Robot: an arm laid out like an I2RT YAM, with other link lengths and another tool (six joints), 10 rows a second.
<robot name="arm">
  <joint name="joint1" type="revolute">
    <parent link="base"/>
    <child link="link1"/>
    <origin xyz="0 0 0.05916"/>
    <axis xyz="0 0 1"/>
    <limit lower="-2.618" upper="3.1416"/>
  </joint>
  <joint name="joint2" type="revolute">
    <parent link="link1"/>
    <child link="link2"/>
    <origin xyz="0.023 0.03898 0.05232"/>
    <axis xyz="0 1 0"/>
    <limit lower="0" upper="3.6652"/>
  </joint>
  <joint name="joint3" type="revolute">
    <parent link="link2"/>
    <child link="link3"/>
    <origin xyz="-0.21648 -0.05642 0"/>
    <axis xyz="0 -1 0"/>
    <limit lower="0" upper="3.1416"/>
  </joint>
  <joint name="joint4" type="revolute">
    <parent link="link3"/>
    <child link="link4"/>
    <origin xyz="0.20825 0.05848 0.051"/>
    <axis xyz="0 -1 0"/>
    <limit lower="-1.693" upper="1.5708"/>
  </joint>
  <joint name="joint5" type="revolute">
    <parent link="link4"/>
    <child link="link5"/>
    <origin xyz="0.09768 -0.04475 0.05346"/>
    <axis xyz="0 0 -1"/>
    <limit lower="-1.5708" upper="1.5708"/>
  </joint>
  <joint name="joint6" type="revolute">
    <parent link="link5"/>
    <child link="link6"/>
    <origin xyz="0.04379 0 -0.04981"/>
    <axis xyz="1 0 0"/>
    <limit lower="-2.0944" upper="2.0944"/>
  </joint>
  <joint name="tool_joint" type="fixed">
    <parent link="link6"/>
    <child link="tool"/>
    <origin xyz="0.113 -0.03 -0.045" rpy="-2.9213 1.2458 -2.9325"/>
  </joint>
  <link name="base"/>
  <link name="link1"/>
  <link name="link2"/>
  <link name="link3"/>
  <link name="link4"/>
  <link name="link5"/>
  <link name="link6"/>
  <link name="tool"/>
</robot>
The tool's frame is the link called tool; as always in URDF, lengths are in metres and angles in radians.
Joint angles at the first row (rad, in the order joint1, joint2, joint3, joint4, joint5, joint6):
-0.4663, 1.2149, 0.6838, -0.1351, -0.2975, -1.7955
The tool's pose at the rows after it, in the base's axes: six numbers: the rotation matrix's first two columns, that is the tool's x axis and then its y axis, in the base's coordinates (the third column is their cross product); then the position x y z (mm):
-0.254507 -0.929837 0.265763 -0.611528 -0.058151 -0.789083 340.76 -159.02 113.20
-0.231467 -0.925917 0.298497 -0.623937 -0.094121 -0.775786 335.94 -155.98 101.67
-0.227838 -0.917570 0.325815 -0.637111 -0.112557 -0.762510 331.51 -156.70 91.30
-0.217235 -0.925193 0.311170 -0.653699 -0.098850 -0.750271 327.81 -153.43 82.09
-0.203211 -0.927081 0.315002 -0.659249 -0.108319 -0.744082 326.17 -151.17 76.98
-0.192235 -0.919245 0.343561 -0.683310 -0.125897 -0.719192 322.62 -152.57 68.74
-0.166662 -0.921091 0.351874 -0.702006 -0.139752 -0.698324 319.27 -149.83 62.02
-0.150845 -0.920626 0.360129 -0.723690 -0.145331 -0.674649 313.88 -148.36 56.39
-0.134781 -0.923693 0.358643 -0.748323 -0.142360 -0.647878 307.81 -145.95 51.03
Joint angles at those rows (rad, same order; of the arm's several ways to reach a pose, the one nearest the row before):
-0.4663, 1.2105, 0.6352, -0.1192, -0.3118, -1.8515
-0.4655, 1.2060, 0.5848, -0.0877, -0.3033, -1.8925
-0.4664, 1.2115, 0.5444, -0.0523, -0.2827, -1.9158
-0.4662, 1.2149, 0.5320, -0.0648, -0.2914, -1.9114
-0.4663, 1.2179, 0.5174, -0.0583, -0.2962, -1.9246
-0.4663, 1.2314, 0.5094, -0.0630, -0.2711, -1.9517
-0.4668, 1.2348, 0.5076, -0.0892, -0.2714, -1.9761
-0.4679, 1.2280, 0.5069, -0.1272, -0.2621, -1.9928
-0.4679, 1.2190, 0.5144, -0.1832, -0.2560, -2.0019

